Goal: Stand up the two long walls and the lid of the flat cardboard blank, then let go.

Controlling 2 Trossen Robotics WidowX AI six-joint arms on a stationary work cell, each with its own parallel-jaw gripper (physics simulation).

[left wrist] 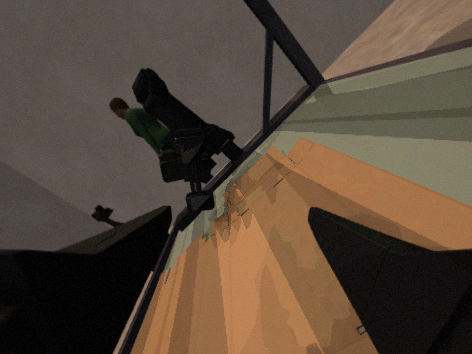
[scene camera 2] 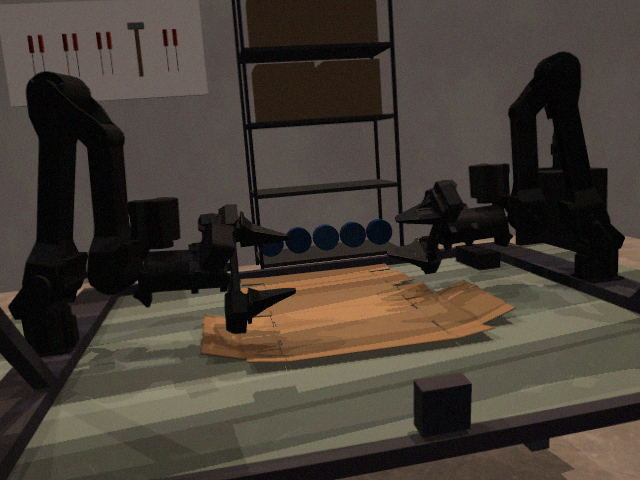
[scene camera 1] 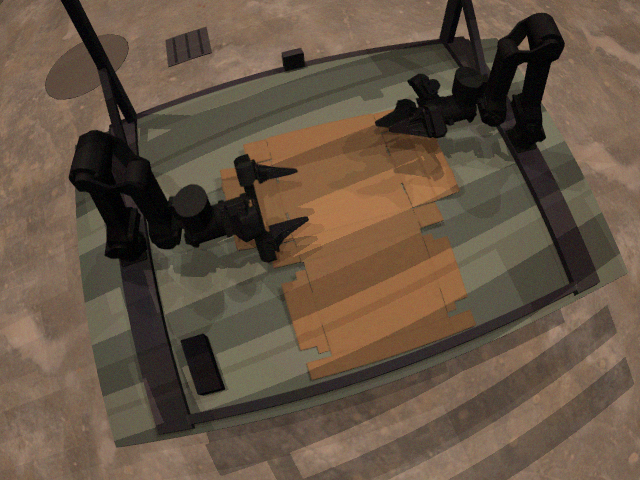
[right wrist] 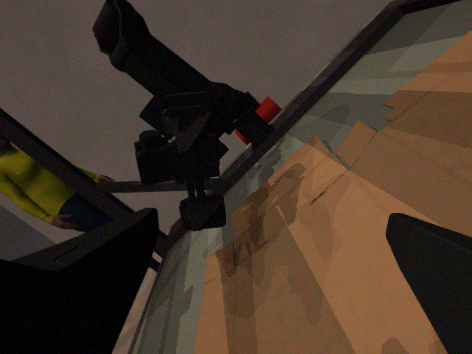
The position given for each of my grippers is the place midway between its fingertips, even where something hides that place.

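A black block (scene camera 1: 197, 349) rests on the table, and I see the block (scene camera 2: 476, 256) from another view as well, though in the right wrist view it is out of frame. My left gripper (scene camera 2: 291, 263) is open and holds nothing; I can also find that gripper (left wrist: 241, 213) (scene camera 1: 382, 126) (right wrist: 190, 193) in further views. My right gripper (scene camera 2: 391, 237) is open too and its grasp is empty. The same right gripper (left wrist: 190, 188) (scene camera 1: 302, 194) (right wrist: 273, 222) is visible to me elsewhere as well.
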